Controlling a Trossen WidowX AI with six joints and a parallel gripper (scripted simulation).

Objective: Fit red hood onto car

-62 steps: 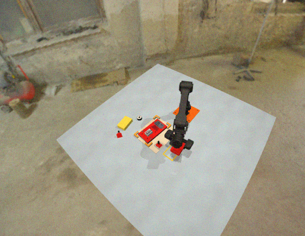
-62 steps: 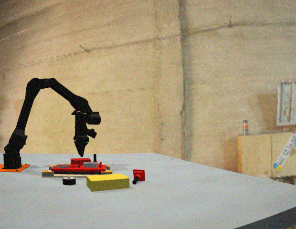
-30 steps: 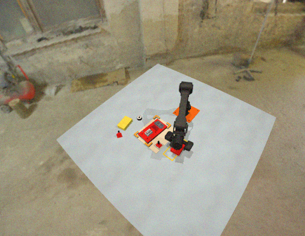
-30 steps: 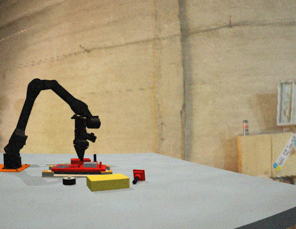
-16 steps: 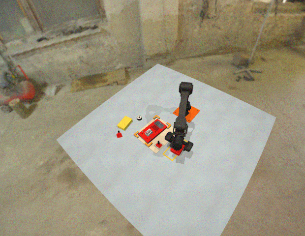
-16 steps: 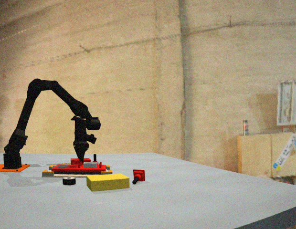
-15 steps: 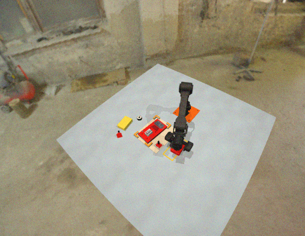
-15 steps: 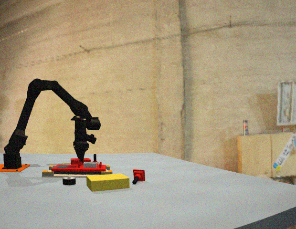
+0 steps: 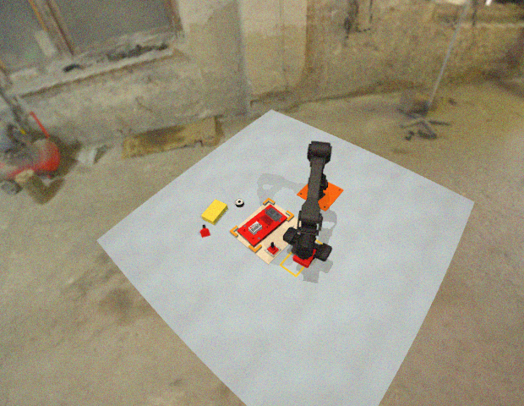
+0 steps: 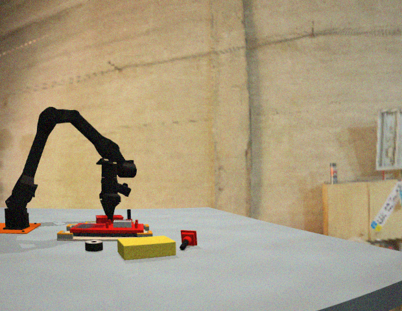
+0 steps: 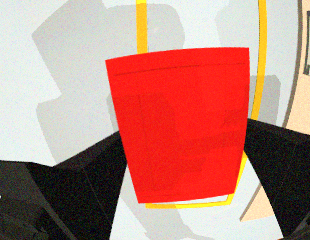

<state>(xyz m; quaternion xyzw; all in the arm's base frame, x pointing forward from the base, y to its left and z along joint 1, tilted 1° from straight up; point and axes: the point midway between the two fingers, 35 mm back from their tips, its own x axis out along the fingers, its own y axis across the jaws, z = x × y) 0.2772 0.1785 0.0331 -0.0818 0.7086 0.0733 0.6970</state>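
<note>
Right now my gripper tip is 7 cm short of the grey engine block, 23 cm to the left of it and 1 cm below it. Also, from my gripper tip: beige jig: 3 cm ahead, 21 cm to the right; then black ring: 1 cm ahead, 40 cm to the right; then red hood: 1 cm above.
</note>
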